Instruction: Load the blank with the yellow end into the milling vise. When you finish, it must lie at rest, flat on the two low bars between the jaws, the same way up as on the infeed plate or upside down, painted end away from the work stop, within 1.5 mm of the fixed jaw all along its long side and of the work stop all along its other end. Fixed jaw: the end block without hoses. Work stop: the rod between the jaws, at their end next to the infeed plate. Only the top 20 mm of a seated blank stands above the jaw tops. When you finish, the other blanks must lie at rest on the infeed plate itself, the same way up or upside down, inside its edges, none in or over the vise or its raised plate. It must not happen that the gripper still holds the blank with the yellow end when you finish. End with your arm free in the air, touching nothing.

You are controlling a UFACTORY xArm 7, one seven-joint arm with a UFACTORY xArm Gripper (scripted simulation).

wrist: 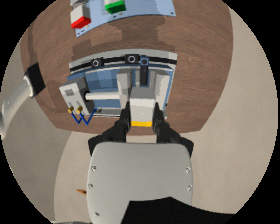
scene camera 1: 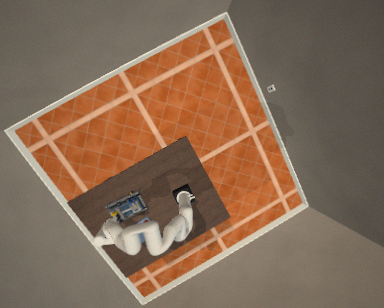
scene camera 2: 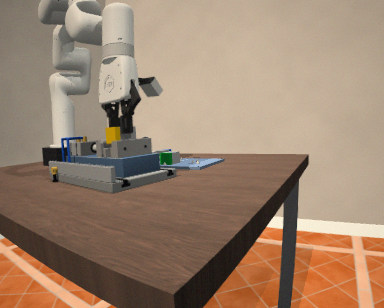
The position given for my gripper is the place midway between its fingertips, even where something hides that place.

I see my gripper (scene camera 2: 121, 133).
My gripper shows as well in the wrist view (wrist: 142, 108).
